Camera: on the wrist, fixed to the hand. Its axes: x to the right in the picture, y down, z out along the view.
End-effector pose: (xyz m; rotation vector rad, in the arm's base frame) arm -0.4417 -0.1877 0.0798 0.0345 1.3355 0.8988
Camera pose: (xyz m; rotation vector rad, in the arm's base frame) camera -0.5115 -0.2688 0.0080 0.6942 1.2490 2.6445
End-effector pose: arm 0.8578 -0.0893 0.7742 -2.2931 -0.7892 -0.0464
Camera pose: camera 0.8615 -0.1249 0.8980 -2.5221 1.4487 0.0844
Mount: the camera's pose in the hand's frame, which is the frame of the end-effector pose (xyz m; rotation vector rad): 0.0146 -0.0532 -0.1164 -0.4526 0.3805 1.6174
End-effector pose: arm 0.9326 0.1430 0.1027 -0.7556 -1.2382 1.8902
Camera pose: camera 1.0306 0.2263 0.1091 1.9846 0.5130 -1.6200
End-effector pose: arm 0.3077 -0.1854 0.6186 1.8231 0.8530 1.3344
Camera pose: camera 0.1939 -0.1264 0.6059 -1.6362 1.0073 -2.3551
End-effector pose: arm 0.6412 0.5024 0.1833 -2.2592 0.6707 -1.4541
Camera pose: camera 0.5499 0.5316 0.2694 -0.8097 2.2964 -0.7777
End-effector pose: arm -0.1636 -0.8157 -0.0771 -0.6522 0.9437 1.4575
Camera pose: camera -0.1287 -0.9096 -0.1581 0.3340 -1.2450 -2.4598
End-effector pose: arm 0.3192 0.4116 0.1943 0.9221 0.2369 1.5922
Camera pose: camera 0.2814 0.4778 0.0905 -0.2988 0.7774 -2.9539
